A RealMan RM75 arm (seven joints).
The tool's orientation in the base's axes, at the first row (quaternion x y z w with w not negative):
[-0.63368, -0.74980, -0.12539, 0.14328]
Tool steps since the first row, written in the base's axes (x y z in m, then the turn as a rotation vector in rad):
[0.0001, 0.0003, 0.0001, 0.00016, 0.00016, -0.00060]
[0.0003, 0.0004, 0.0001, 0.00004, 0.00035, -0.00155]
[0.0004, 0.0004, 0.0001, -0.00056, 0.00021, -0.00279]
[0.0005, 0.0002, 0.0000, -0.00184, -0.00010, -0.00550]
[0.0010, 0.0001, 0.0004, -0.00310, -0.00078, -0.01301]
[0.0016, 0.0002, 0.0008, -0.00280, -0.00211, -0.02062]
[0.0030, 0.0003, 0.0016, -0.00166, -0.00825, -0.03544]
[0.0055, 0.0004, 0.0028, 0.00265, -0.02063, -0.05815]
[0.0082, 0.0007, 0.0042, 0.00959, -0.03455, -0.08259]
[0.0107, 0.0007, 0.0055, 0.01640, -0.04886, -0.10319]
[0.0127, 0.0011, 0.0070, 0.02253, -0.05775, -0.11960]
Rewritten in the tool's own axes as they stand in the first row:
[0.0003, 0.0001, 0.0000, -0.00010, 0.00018, 0.00061]
[0.0004, 0.0004, 0.0000, -0.00027, 0.00009, 0.00156]
[0.0003, 0.0005, 0.0000, -0.00076, -0.00054, 0.00270]
[0.0001, 0.0005, 0.0000, -0.00186, -0.00187, 0.00517]
[0.0001, 0.0010, -0.0004, -0.00509, -0.00327, 0.01195]
[0.0002, 0.0016, -0.0008, -0.00920, -0.00324, 0.01850]
[0.0004, 0.0030, -0.0015, -0.02053, -0.00323, 0.02991]
[0.0006, 0.0055, -0.0028, -0.04101, -0.00117, 0.04616]
[0.0009, 0.0082, -0.0041, -0.06395, 0.00321, 0.06329]
[0.0010, 0.0107, -0.0054, -0.08580, 0.00742, 0.07673]
[0.0016, 0.0128, -0.0068, -0.10102, 0.01189, 0.08832]

